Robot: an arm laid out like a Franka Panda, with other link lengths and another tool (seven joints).
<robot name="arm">
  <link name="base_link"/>
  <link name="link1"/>
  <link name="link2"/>
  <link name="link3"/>
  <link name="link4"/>
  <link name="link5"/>
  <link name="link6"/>
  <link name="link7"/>
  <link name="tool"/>
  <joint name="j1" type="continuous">
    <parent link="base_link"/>
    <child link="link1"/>
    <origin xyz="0 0 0.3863"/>
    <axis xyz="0 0 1"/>
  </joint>
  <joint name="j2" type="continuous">
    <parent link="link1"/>
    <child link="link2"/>
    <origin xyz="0 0 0" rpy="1.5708 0 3.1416"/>
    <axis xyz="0 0 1"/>
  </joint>
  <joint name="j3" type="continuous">
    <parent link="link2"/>
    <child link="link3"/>
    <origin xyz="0 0.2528 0" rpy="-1.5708 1.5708 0"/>
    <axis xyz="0 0 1"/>
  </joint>
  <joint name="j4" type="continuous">
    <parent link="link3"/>
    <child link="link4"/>
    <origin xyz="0 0.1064 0" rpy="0 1.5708 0"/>
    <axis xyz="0 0 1"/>
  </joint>
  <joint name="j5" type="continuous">
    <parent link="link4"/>
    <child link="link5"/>
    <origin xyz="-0.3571 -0.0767 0" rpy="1.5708 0 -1.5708"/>
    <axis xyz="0 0 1"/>
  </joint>
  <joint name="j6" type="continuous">
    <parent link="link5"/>
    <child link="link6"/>
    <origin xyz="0 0 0" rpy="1.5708 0 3.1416"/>
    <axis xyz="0 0 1"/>
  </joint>
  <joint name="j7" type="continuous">
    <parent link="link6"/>
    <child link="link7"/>
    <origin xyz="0.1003 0 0" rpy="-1.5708 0 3.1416"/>
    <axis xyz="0 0 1"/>
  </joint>
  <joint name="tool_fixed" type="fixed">
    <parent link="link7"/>
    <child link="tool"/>
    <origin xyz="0.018 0.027 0.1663" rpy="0.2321 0 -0.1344"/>
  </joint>
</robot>
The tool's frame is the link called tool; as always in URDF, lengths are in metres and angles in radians. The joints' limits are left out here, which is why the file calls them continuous.
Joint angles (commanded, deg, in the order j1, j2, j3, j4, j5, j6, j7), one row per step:
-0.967 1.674 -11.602 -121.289 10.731 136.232 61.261
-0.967 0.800 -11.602 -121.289 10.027 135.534 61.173
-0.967 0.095 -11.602 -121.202 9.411 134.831 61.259
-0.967 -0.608 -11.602 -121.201 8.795 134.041 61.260
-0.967 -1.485 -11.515 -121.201 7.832 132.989 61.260
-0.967 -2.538 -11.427 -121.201 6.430 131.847 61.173
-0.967 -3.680 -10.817 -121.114 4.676 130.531 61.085
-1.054 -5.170 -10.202 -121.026 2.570 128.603 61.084
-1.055 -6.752 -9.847 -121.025 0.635 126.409 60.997
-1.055 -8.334 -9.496 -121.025 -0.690 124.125 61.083
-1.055 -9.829 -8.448 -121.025 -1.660 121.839 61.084
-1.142 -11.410 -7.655 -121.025 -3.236 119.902 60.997
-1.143 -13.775 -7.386 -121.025 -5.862 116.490 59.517
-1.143 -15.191 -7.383 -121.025 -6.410 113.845 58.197
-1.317 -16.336 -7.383 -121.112 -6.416 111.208 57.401
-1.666 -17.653 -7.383 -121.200 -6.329 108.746 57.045
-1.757 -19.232 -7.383 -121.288 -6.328 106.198 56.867
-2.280 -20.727 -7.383 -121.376 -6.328 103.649 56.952
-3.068 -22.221 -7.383 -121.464 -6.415 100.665 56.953
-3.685 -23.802 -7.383 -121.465 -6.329 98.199 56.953
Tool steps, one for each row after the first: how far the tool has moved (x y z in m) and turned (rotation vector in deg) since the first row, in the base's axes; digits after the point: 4 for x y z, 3 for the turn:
-0.0017 0.0005 0.0070 -0.401 -0.093 0.566
-0.0031 0.0009 0.0130 -0.709 -0.100 0.907
-0.0051 0.0014 0.0180 -1.003 0.058 1.332
-0.0078 0.0028 0.0239 -1.529 0.359 2.041
-0.0111 0.0040 0.0311 -2.453 0.655 3.030
-0.0140 0.0101 0.0394 -3.728 1.007 4.676
-0.0191 0.0150 0.0494 -5.215 1.675 6.293
-0.0258 0.0180 0.0588 -6.548 2.573 7.668
-0.0327 0.0212 0.0682 -7.340 3.454 8.542
-0.0389 0.0313 0.0770 -8.020 4.324 9.989
-0.0456 0.0367 0.0870 -9.396 4.913 11.279
-0.0589 0.0363 0.1002 -11.745 6.413 13.692
-0.0689 0.0361 0.1069 -12.086 7.716 15.085
-0.0786 0.0352 0.1105 -11.712 9.254 15.696
-0.0884 0.0328 0.1162 -11.205 10.439 15.665
-0.0988 0.0328 0.1239 -10.782 11.442 15.715
-0.1097 0.0290 0.1307 -10.250 12.564 15.090
-0.1226 0.0232 0.1365 -9.647 14.145 14.317
-0.1341 0.0194 0.1447 -9.065 14.988 13.666

